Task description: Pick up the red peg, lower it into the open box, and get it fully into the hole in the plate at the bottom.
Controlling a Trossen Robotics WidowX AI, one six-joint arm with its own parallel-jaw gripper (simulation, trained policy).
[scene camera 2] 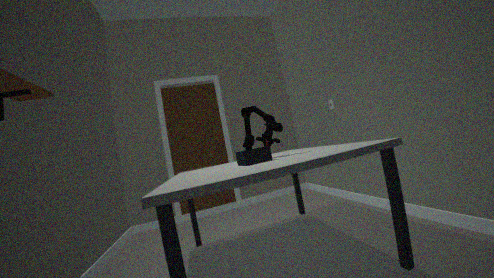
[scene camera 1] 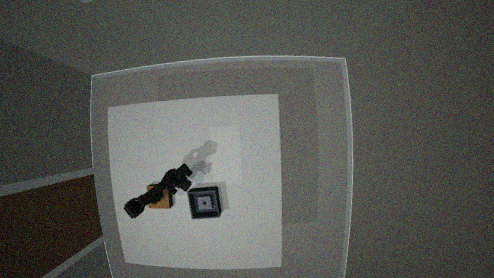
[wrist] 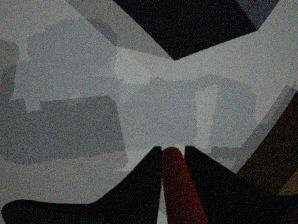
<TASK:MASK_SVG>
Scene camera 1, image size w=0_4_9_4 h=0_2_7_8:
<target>dark box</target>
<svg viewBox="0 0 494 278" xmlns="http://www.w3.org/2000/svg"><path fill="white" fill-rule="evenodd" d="M218 186L194 188L187 192L192 219L211 219L221 216ZM198 195L211 194L214 207L212 209L200 210Z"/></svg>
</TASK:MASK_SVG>
